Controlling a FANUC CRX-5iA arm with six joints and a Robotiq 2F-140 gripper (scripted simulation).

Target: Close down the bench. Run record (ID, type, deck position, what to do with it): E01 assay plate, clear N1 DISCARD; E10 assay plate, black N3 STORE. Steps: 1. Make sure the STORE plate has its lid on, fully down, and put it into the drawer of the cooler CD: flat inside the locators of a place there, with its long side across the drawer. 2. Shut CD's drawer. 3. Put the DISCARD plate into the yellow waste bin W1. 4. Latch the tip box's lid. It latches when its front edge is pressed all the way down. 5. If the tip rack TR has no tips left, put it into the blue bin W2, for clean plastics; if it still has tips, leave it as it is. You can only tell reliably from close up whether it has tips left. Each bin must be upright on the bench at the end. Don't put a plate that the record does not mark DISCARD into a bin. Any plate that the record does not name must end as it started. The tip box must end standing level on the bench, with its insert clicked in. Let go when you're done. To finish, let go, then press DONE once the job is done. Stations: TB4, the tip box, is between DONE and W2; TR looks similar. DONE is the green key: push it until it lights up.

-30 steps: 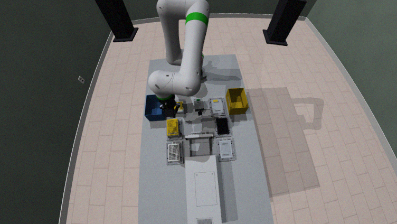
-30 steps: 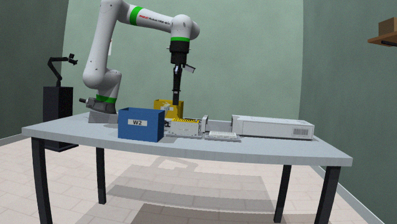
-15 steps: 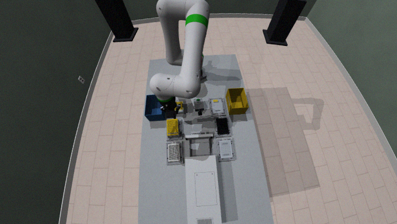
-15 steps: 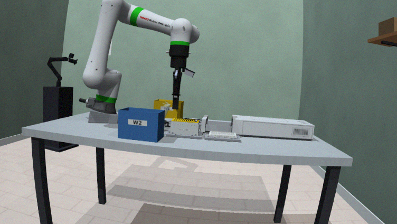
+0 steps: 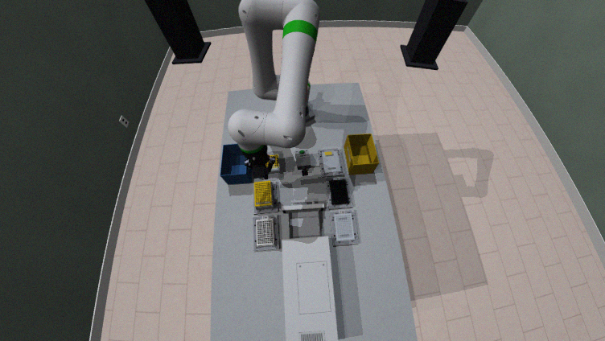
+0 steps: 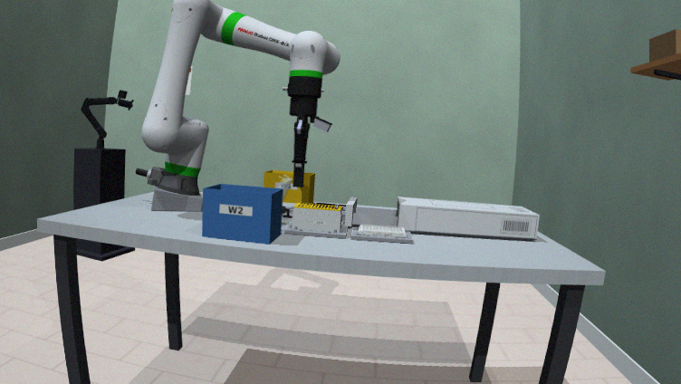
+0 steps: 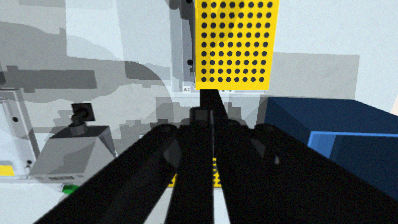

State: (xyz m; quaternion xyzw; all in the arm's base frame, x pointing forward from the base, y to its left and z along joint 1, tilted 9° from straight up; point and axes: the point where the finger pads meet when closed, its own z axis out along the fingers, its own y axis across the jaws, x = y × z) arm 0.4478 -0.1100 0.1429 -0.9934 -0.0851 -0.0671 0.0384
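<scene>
My hand is 5 cm past the clear tip box lid, 1 cm to the left of it and 5 cm above it. Also, from my hand: green DONE key: 17 cm behind, 15 cm to the left, 8 cm below; blue bin W2: 9 cm behind, 18 cm to the right, 11 cm below; yellow tip rack TR: 6 cm ahead, 2 cm to the right, 10 cm below.
</scene>
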